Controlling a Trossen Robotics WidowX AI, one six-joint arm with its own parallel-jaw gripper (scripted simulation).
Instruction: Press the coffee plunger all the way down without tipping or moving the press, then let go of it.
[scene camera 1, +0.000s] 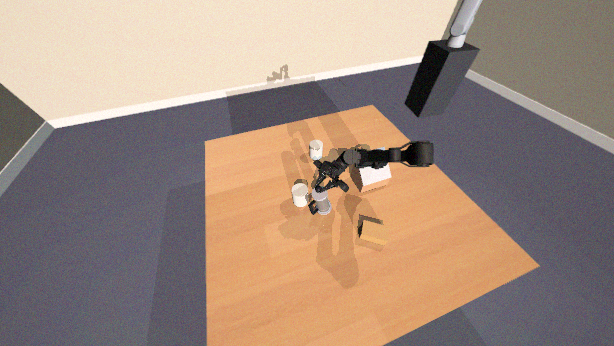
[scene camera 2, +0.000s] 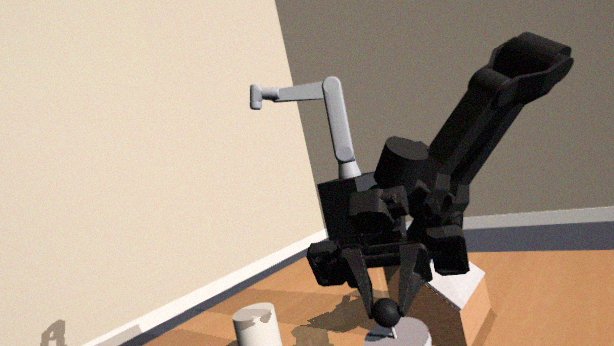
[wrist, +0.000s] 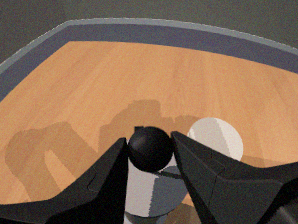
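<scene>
Gripper, mine, visible: (scene camera 2: 385, 315), (scene camera 1: 317, 190), (wrist: 148, 140).
</scene>
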